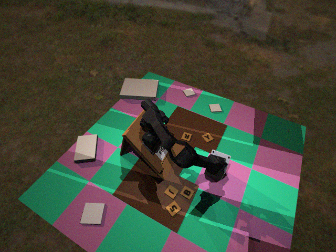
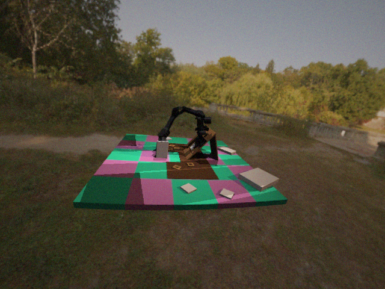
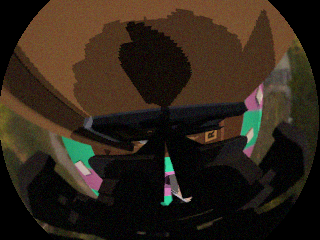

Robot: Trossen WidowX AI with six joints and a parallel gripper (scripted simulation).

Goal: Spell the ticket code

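My gripper tip is now 200 mm to the left of the letter tile, 170 mm above it and 140 mm past it. Also, from my gripper tip: white ticket 70 mm below, 50 mm behind, 20 mm to the left; beige block 410 mm ahead, 160 mm below, 120 mm to the left.
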